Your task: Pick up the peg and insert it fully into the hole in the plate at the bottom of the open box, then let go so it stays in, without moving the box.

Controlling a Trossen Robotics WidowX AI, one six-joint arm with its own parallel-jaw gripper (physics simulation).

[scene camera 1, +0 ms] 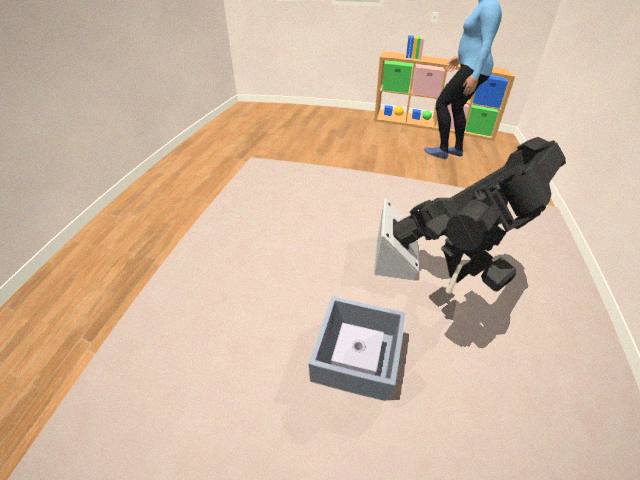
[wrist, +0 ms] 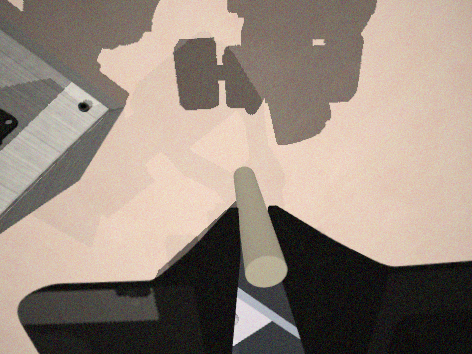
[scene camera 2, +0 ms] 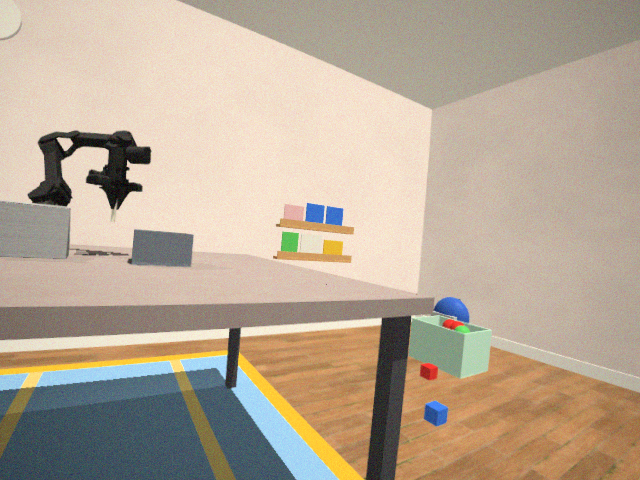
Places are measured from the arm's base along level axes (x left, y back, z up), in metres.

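Pixels of known places: gripper, fingertip midpoint: (scene camera 1: pixel 454 279) (wrist: pixel 253 215) (scene camera 2: pixel 114 209); arm's base, link origin: (scene camera 1: pixel 400 234) (scene camera 2: pixel 42 221).
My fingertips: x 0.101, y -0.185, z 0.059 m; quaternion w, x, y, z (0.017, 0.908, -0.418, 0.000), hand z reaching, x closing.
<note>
Ahead of a thing's pixels: the offset from my fingertips to its top centre. "*": to the spot under its first point.
The pale beige peg {dx +0.001, dy +0.001, dz +0.037 m} (scene camera 1: pixel 453 282) (scene camera 2: pixel 113 213) (wrist: pixel 254 220) is off the table, nearly upright with a slight lean in scene camera 2. My gripper (scene camera 1: pixel 458 269) (scene camera 2: pixel 116 203) (wrist: pixel 253 215) is shut on it; its lower part sticks out below the fingertips. The open blue-grey box {dx -0.181, dy -0.122, dz -0.059 m} (scene camera 1: pixel 351 378) (scene camera 2: pixel 162 248) (wrist: pixel 271 314) stands on the table, in front and to the left of the gripper in scene camera 1. The white plate {dx -0.181, dy -0.122, dz -0.096 m} (scene camera 1: pixel 345 356) (wrist: pixel 250 324) lies at its bottom, with a round hole {* dx -0.180, dy -0.113, dz -0.119 m} (scene camera 1: pixel 358 346) near its middle. The peg is outside the box.
A grey wedge-shaped block (scene camera 1: pixel 395 260) (scene camera 2: pixel 36 230) (wrist: pixel 50 145) stands behind the box in scene camera 1, close to the arm's links. A person (scene camera 1: pixel 478 46) and a low shelf unit (scene camera 1: pixel 378 87) are beyond the table (scene camera 1: pixel 206 361) (scene camera 2: pixel 206 313).
</note>
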